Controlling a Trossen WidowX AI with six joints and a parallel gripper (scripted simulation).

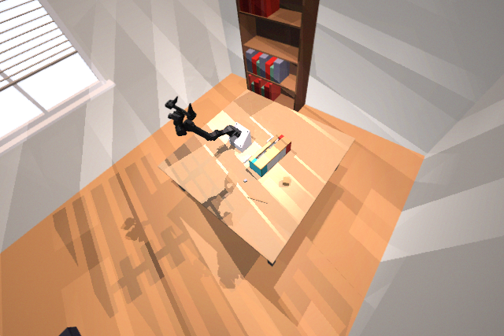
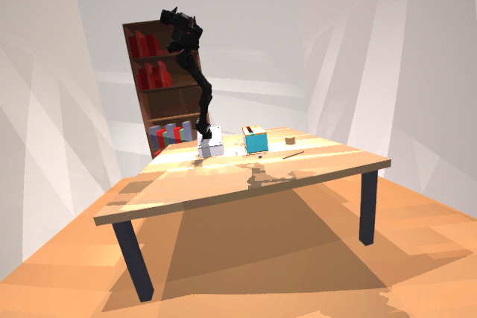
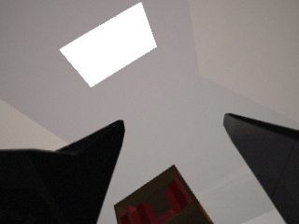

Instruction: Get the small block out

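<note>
My gripper tip is now 74 cm above the long box, 42 cm to the right of it and 25 cm short of it. Round my gripper tip: thin stick: 80 cm below, 48 cm ahead, 6 cm to the left; then brown cube: 78 cm below, 54 cm ahead, 32 cm to the left.
</note>
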